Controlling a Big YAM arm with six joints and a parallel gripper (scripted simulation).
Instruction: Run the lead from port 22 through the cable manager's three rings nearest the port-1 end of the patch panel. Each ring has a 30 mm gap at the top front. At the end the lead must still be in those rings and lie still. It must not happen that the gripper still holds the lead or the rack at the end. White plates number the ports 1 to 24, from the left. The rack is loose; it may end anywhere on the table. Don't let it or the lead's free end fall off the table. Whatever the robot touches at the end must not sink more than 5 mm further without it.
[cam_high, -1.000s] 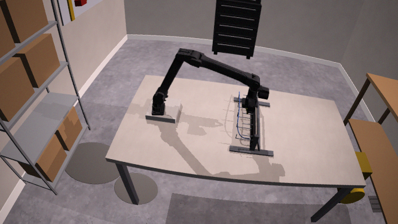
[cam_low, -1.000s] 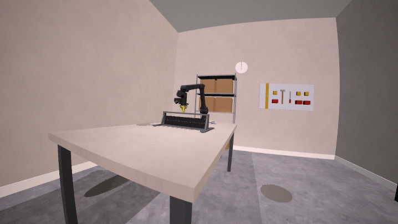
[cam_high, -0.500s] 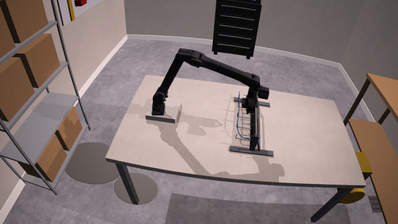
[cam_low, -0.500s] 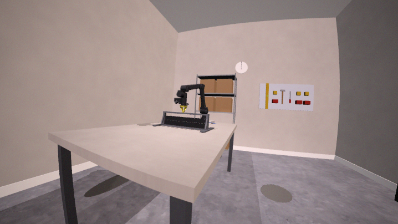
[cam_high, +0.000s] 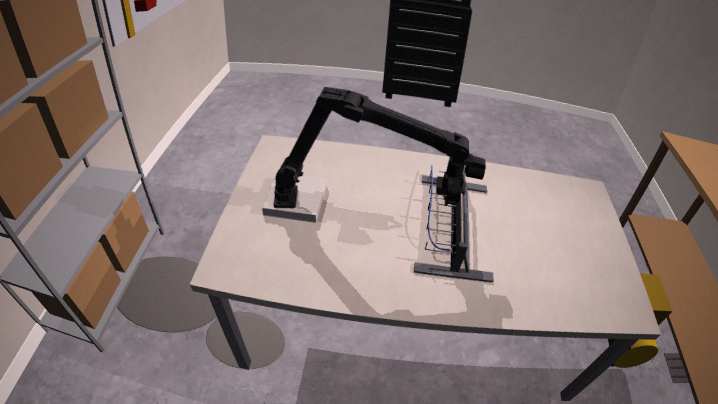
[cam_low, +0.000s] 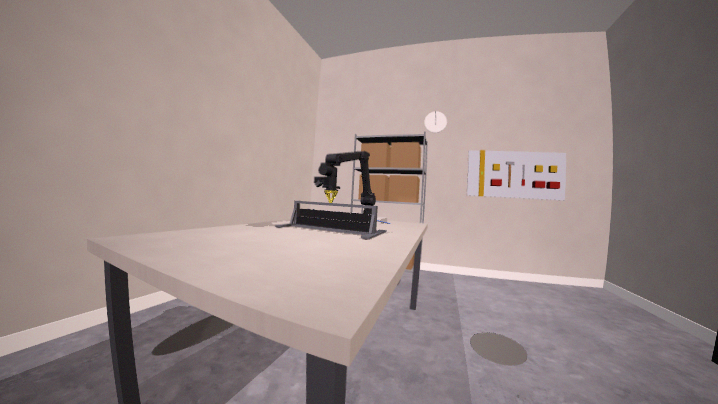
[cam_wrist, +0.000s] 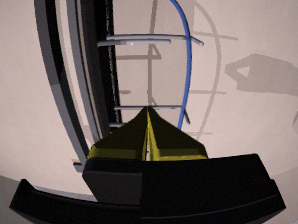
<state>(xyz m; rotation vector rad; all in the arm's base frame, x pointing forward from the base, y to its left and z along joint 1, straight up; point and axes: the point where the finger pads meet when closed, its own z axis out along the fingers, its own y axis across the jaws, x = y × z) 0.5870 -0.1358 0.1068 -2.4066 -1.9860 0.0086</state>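
My hand is 80 mm above the dark rack, 70 mm short of it and 40 mm to the right of it.
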